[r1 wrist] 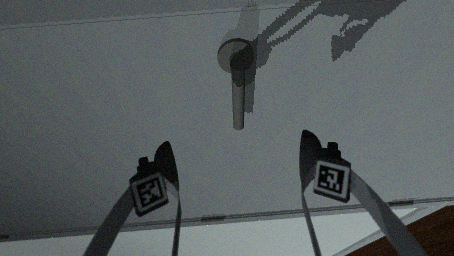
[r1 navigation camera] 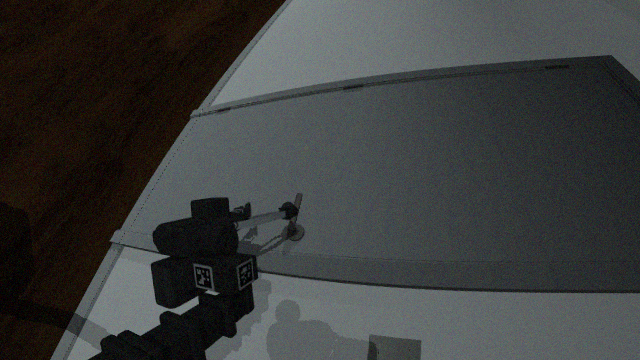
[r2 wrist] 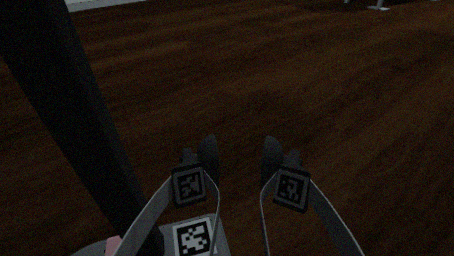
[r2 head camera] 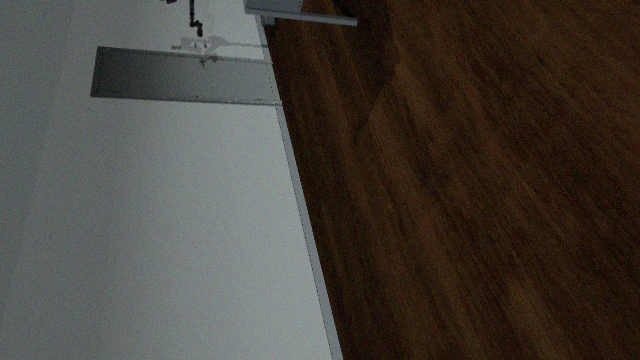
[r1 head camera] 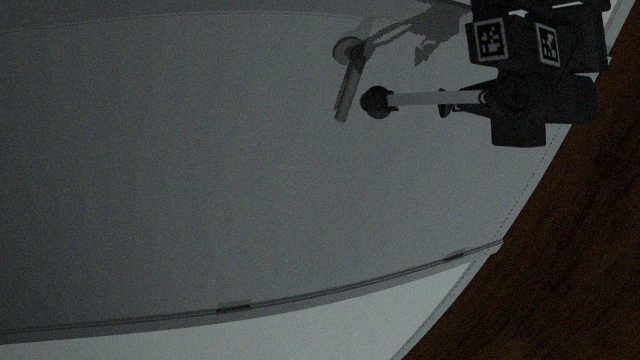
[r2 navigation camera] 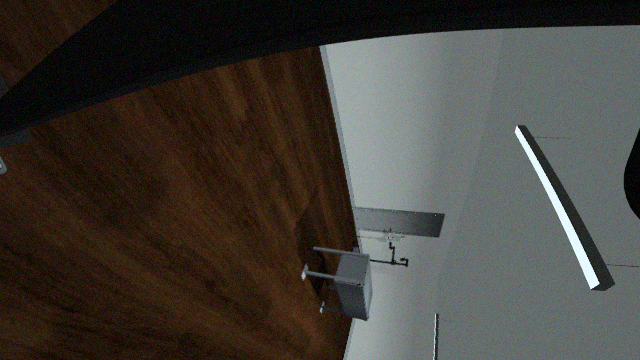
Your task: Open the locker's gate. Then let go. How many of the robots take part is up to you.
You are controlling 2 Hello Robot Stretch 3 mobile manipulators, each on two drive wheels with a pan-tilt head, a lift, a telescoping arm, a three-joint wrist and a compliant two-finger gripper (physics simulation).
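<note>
The gate is a grey door panel (r1 head camera: 200, 175) (r1 navigation camera: 425, 175) (r1 wrist: 100, 110) (r2 head camera: 150, 77) (r2 navigation camera: 400, 222) with hinges along one long edge; it looks shut. Its lever handle (r1 head camera: 351, 87) (r1 navigation camera: 299, 201) (r1 wrist: 238, 102) sticks out from a round base and points toward the hinge side. r1's gripper (r1 head camera: 412, 103) (r1 navigation camera: 266, 212) (r1 wrist: 237, 157) is open and empty. In the r1 wrist view the handle's free end lies above the gap between the fingertips, not between them. r2's gripper (r2 wrist: 241, 156) is open and empty over the floor, far from the door.
A grey box-shaped piece on legs (r2 navigation camera: 352, 270) stands by the wall near r1's arm (r2 head camera: 195, 22) (r2 navigation camera: 392, 250). White wall (r2 head camera: 200, 200) runs beside the door. Shadows fall on door and wall. Long light bars (r2 navigation camera: 557, 200) hang overhead. r2's dark mast (r2 wrist: 65, 100) is beside its gripper.
</note>
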